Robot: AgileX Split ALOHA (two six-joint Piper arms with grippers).
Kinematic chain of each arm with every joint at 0, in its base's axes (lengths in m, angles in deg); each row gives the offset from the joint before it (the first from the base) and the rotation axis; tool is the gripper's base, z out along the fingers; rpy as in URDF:
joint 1: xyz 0 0 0.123 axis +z
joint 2: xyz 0 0 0 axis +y
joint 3: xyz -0.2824 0 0.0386 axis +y
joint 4: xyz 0.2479 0 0.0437 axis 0.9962 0 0.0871
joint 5: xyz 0 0 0 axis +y
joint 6: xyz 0.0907 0 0.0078 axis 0.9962 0 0.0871
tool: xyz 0 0 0 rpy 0 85 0
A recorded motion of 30 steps. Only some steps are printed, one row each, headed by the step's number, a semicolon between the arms.
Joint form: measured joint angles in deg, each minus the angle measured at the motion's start. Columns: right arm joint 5, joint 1, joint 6, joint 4, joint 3, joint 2; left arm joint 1, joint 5, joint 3, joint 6, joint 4, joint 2.
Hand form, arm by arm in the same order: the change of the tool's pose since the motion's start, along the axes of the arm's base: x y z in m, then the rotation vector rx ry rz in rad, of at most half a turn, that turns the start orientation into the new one. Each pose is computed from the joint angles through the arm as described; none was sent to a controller.
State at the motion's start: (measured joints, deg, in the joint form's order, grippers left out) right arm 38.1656 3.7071 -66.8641 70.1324 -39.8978 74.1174; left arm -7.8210 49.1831 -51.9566 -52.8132 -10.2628 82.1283
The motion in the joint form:
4: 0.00 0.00 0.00 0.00 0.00 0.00; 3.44 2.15 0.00 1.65 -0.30 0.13
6: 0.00 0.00 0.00 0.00 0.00 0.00; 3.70 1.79 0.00 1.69 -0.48 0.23
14: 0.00 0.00 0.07 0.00 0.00 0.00; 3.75 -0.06 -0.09 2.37 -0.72 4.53
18: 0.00 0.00 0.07 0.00 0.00 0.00; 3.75 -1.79 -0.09 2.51 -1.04 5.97
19: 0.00 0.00 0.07 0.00 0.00 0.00; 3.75 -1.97 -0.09 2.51 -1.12 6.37
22: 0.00 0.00 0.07 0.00 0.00 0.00; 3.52 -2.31 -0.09 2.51 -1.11 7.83
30: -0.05 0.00 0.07 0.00 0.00 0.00; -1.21 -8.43 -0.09 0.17 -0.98 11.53
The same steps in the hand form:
4: 0.0000 0.0000 0.0000 0.0000 0.0000 0.0000; -0.0007 0.0150 -0.0013 0.0035 0.0350 0.0286
6: 0.0000 0.0000 0.0000 0.0000 0.0000 0.0000; 0.0002 0.0159 -0.0016 0.0008 0.0307 0.0348
14: 0.0000 0.0000 0.0000 0.0007 0.0008 -0.0007; 0.0110 0.0154 -0.0204 0.0061 0.0704 0.0316
18: 0.0000 0.0000 0.0000 0.0007 0.0008 -0.0007; 0.0159 0.0151 -0.0267 0.0042 0.0657 0.0371
19: 0.0000 0.0000 0.0000 0.0007 0.0008 -0.0007; 0.0167 0.0150 -0.0285 0.0036 0.0697 0.0383
22: 0.0000 0.0000 0.0000 0.0007 0.0008 -0.0007; 0.0192 0.0138 -0.0354 0.0063 0.0892 0.0352
30: 0.0001 -0.0001 0.0000 0.0003 0.0004 -0.0014; 0.0293 -0.0095 -0.0520 0.0082 0.0541 0.0083

